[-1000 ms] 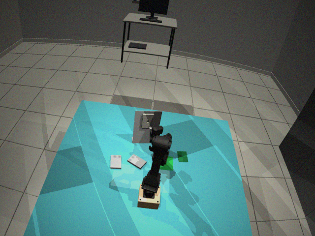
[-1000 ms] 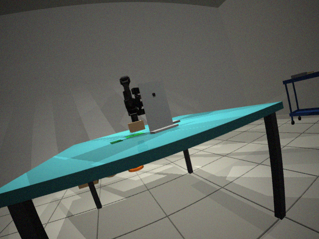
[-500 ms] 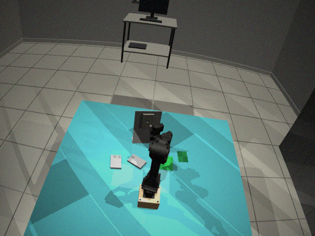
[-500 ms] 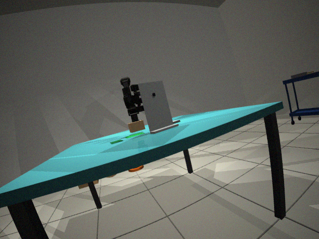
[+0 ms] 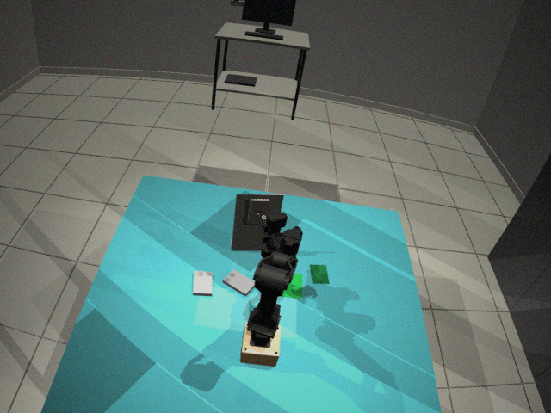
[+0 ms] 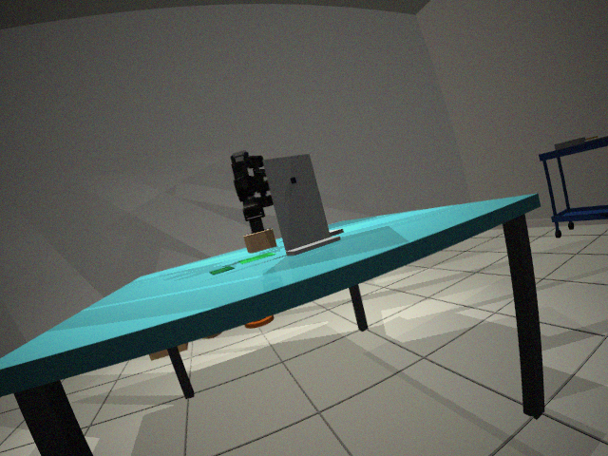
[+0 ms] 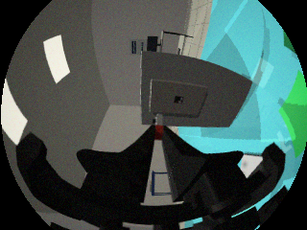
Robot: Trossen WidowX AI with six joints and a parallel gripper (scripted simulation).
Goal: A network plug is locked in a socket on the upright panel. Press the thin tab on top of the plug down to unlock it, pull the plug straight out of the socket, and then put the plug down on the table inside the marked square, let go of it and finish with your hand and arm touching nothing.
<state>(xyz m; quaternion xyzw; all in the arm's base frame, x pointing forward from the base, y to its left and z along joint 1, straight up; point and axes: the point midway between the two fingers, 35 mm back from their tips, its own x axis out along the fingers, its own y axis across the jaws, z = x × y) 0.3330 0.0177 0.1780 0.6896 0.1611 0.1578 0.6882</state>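
Right now the bright green marked square is 6 cm behind my gripper tip, 12 cm to the right of it and 26 cm below it. Round my gripper tip: grey upright panel (10 cm ahead, 2 cm to the left, 13 cm below).
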